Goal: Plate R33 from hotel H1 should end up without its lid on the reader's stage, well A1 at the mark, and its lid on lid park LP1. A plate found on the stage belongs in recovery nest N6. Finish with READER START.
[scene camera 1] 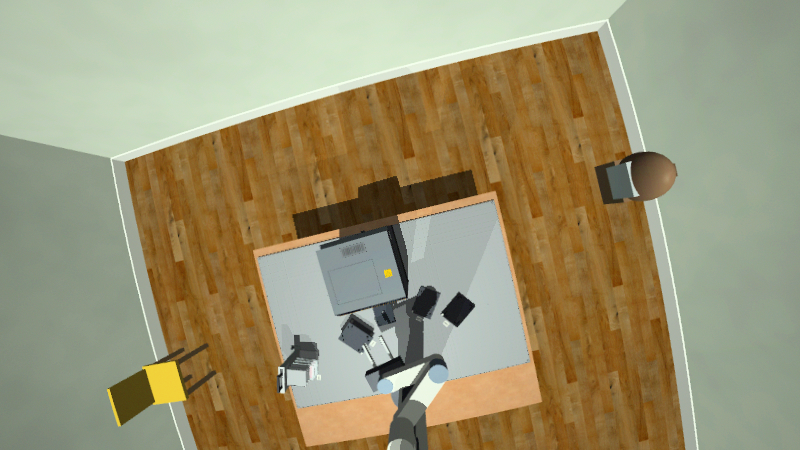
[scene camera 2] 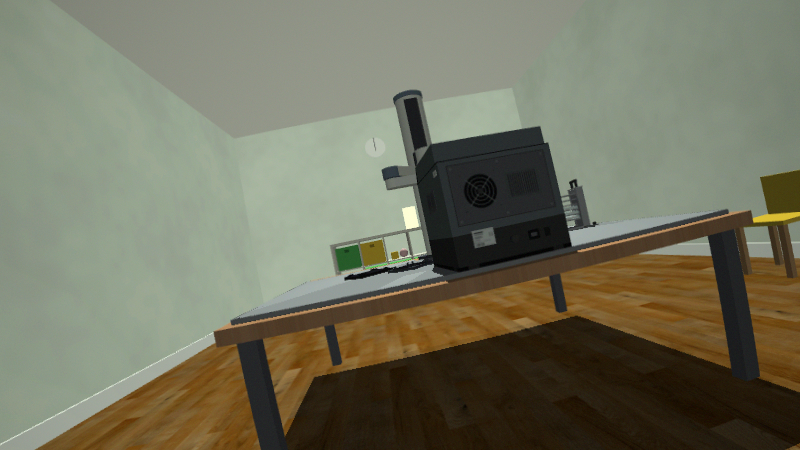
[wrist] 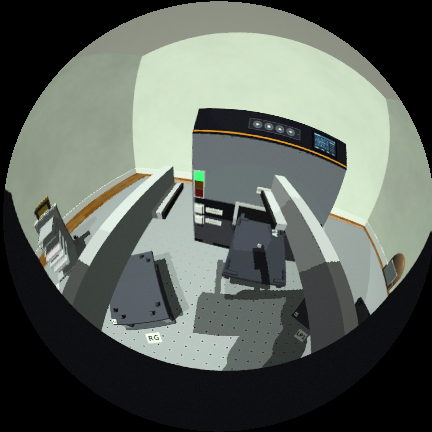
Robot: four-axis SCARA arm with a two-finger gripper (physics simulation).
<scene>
my gripper: scene camera 1; wrist
same spot on my gripper: [wrist: 331, 312] = [scene camera 1: 390, 357]
</scene>
